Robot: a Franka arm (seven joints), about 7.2 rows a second.
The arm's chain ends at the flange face. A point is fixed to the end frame.
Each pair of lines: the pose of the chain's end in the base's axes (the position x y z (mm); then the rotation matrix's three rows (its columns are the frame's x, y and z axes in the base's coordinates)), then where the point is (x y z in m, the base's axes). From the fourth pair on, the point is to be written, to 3 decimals.
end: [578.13, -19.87, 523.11], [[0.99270, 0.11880, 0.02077], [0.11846, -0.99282, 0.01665], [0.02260, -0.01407, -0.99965]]
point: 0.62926 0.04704 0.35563
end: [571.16, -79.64, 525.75], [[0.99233, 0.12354, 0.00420], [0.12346, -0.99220, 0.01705], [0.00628, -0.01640, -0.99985]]
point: 0.61919 -0.01242 0.35747
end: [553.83, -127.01, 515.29], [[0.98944, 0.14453, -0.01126], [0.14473, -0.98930, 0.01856], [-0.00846, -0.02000, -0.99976]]
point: 0.59786 -0.05854 0.34643
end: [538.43, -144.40, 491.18], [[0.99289, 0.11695, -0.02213], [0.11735, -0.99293, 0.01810], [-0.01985, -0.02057, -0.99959]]
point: 0.582 -0.077 0.322
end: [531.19, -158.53, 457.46], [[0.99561, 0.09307, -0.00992], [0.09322, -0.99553, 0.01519], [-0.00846, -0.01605, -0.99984]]
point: 0.579 -0.093 0.288
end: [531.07, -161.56, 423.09], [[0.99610, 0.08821, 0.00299], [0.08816, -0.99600, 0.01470], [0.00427, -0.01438, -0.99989]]
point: 0.581 -0.096 0.255
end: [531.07, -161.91, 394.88], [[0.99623, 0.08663, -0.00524], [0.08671, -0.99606, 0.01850], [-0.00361, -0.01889, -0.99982]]
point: 0.580 -0.096 0.226
